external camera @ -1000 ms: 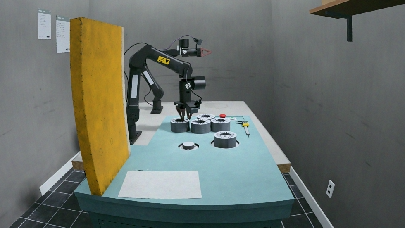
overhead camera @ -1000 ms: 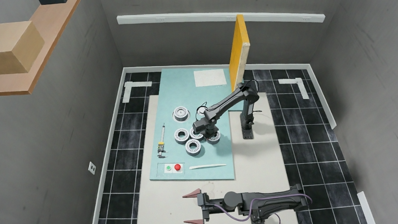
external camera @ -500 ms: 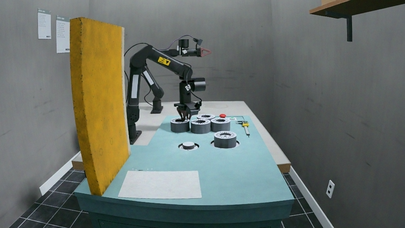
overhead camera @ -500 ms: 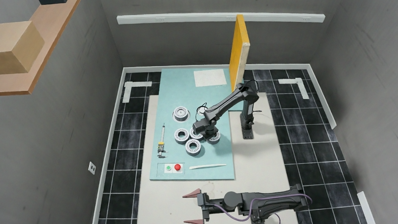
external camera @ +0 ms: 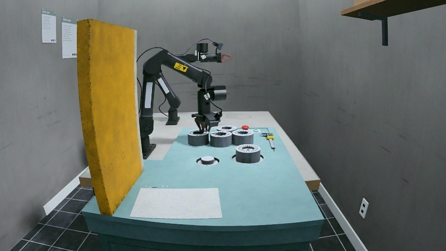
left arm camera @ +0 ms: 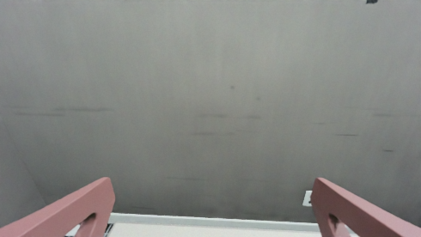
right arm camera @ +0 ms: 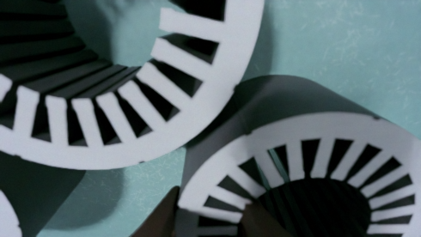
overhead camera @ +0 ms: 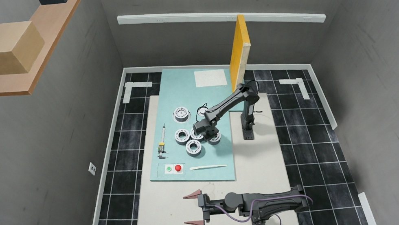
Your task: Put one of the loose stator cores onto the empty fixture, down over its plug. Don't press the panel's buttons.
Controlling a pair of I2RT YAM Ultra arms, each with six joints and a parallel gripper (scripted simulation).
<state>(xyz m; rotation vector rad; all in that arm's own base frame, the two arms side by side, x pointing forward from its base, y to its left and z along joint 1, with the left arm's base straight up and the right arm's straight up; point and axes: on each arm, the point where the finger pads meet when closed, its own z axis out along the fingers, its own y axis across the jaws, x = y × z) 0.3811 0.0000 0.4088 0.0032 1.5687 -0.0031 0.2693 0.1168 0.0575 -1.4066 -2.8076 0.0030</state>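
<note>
Now: the fixture plug 4 cm ahead of my right hand, 24 cm to the right of it and 5 cm below it. Round my right hand: green button 25 cm ahead, 19 cm to the left, 4 cm below; red button 19 cm ahead, 19 cm to the left, 3 cm below; white sheet 2 cm behind, 57 cm to the right, 4 cm below.
</note>
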